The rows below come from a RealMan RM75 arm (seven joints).
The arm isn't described. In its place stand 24 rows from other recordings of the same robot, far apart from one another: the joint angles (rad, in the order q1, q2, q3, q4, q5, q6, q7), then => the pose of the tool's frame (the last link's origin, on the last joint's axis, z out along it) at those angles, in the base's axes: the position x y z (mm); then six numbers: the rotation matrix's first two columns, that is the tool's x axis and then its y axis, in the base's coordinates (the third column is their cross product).
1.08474, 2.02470, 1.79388, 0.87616, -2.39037, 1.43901, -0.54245 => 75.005, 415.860, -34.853, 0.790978, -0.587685, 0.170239, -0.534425, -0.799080, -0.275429
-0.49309, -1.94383, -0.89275, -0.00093, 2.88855, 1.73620, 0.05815 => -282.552, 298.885, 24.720, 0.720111, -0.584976, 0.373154, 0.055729, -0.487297, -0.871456
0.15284, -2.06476, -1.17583, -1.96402, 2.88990, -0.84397, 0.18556 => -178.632, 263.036, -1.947, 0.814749, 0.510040, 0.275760, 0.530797, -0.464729, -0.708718
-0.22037, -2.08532, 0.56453, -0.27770, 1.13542, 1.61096, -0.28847 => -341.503, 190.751, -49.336, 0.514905, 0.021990, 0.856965, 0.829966, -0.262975, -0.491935
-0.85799, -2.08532, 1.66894, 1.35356, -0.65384, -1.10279, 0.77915 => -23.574, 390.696, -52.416, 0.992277, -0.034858, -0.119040, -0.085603, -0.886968, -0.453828
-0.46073, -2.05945, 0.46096, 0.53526, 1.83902, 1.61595, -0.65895 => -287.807, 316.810, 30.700, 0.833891, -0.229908, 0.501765, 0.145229, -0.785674, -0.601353
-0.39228, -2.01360, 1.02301, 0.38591, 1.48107, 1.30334, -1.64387 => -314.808, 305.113, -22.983, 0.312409, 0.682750, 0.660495, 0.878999, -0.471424, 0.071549
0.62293, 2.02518, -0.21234, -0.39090, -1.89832, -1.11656, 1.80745 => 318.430, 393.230, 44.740, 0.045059, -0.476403, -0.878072, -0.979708, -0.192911, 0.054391
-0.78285, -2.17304, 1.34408, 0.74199, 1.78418, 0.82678, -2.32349 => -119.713, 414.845, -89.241, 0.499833, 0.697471, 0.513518, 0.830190, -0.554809, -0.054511
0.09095, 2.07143, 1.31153, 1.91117, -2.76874, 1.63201, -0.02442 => 202.950, 232.473, -7.800, 0.472410, -0.873820, 0.115184, -0.671670, -0.441539, -0.594897
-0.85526, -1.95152, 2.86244, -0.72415, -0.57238, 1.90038, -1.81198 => -238.020, 372.544, 110.616, 0.428920, 0.556096, 0.711888, 0.736919, -0.671194, 0.080306
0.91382, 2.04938, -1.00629, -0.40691, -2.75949, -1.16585, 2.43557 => 269.028, 382.061, -53.020, 0.478752, -0.852373, 0.210370, -0.736580, -0.520352, -0.432069
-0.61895, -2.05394, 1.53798, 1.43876, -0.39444, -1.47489, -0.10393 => -162.629, 368.908, 4.129, 0.448269, 0.887418, 0.107443, 0.720578, -0.287605, -0.630913
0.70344, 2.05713, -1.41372, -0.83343, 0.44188, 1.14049, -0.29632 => 258.495, 386.635, -37.170, 0.456156, -0.888347, 0.052545, -0.687552, -0.389306, -0.612954
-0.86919, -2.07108, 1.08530, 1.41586, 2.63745, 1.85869, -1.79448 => -106.549, 377.702, 56.905, 0.917074, -0.070083, -0.392510, -0.146491, -0.974805, -0.168215
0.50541, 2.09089, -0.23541, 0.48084, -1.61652, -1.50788, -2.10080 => 224.176, 255.040, -101.197, 0.230539, 0.472253, 0.850781, 0.791698, 0.417309, -0.446170
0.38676, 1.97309, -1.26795, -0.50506, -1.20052, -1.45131, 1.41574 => 266.034, 311.215, -2.239, 0.526605, -0.436191, -0.729674, -0.623889, -0.781332, 0.016811
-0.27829, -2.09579, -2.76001, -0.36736, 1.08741, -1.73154, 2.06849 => -328.188, 265.128, 99.517, 0.200347, -0.313902, 0.928077, 0.834562, -0.441519, -0.329494
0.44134, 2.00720, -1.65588, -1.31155, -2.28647, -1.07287, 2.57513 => 187.507, 353.096, -37.155, 0.797866, -0.597310, -0.081431, -0.573835, -0.711131, -0.406209
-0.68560, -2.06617, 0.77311, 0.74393, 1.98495, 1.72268, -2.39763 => -187.271, 350.642, 8.191, 0.330423, 0.902168, 0.277334, 0.821721, -0.419529, 0.385708
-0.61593, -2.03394, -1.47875, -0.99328, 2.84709, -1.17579, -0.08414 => -265.510, 370.147, -33.160, 0.366433, 0.930435, -0.004054, 0.603665, -0.241052, -0.759923
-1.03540, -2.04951, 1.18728, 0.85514, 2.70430, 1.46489, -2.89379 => -134.220, 424.987, -12.317, 0.485177, 0.870210, -0.085658, 0.734299, -0.458661, -0.500435
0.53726, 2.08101, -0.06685, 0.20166, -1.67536, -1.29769, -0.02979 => 273.626, 318.187, -65.949, 0.806044, 0.161785, -0.569315, -0.443895, -0.470989, -0.762316
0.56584, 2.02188, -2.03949, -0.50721, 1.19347, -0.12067, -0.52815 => 313.797, 395.017, -63.273, 0.715216, -0.544248, -0.438474, -0.623024, -0.212184, -0.752874
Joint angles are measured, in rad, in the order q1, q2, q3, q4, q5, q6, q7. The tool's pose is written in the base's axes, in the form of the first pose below.
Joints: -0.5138, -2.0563, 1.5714, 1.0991, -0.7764, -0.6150, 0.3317
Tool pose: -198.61, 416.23, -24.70, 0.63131, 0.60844, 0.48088, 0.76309, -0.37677, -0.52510
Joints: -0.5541, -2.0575, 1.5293, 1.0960, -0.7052, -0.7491, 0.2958
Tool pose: -198.60, 415.52, -24.84, 0.62495, 0.67069, 0.39951, 0.75400, -0.38597, -0.53153
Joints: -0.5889, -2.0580, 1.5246, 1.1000, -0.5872, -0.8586, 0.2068
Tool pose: -200.45, 413.37, -25.71, 0.61205, 0.72620, 0.31310, 0.73277, -0.37189, -0.56986
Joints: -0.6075, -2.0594, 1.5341, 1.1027, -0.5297, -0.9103, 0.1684
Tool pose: -199.87, 411.68, -27.47, 0.61122, 0.74661, 0.26265, 0.71180, -0.37346, -0.59486
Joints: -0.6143, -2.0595, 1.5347, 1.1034, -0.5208, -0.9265, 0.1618
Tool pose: -198.76, 411.40, -27.81, 0.61014, 0.75177, 0.25014, 0.70811, -0.37580, -0.59780
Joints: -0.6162, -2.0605, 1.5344, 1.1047, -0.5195, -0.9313, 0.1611
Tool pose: -197.87, 411.22, -28.16, 0.61032, 0.75258, 0.24726, 0.70764, -0.37768, -0.59717
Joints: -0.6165, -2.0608, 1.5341, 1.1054, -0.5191, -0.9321, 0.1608
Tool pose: -197.59, 411.24, -28.16, 0.61042, 0.75250, 0.24724, 0.70765, -0.37789, -0.59702
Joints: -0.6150, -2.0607, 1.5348, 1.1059, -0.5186, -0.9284, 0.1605
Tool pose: -197.83, 411.36, -27.99, 0.61123, 0.75107, 0.24960, 0.70739, -0.37698, -0.59790
